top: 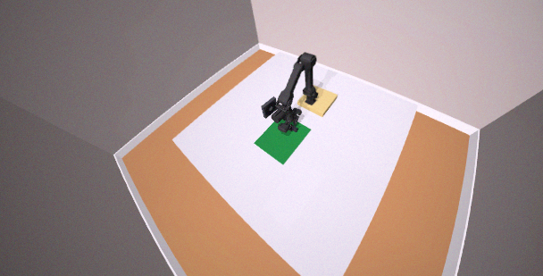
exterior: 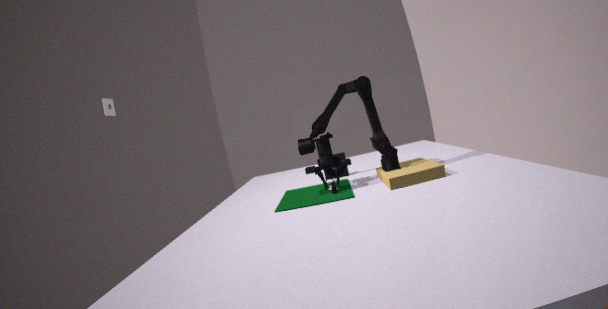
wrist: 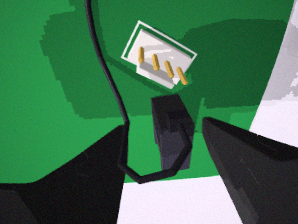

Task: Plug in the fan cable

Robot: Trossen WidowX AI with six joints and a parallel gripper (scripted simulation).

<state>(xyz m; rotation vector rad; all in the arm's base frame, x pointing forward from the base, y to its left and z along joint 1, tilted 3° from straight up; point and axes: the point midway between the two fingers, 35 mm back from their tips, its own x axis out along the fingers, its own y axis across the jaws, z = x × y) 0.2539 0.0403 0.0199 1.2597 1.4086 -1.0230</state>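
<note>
My gripper tip is now 4 cm to the left of the white four-pin fan header and 2 cm above it. From my gripper tip the other things lie so: green board (8 cm ahead, 2 cm to the right, 4 cm below); then black fan (1 cm behind, 21 cm to the right, 3 cm above); then black fan plug (1 cm behind, 1 cm to the left).
</note>
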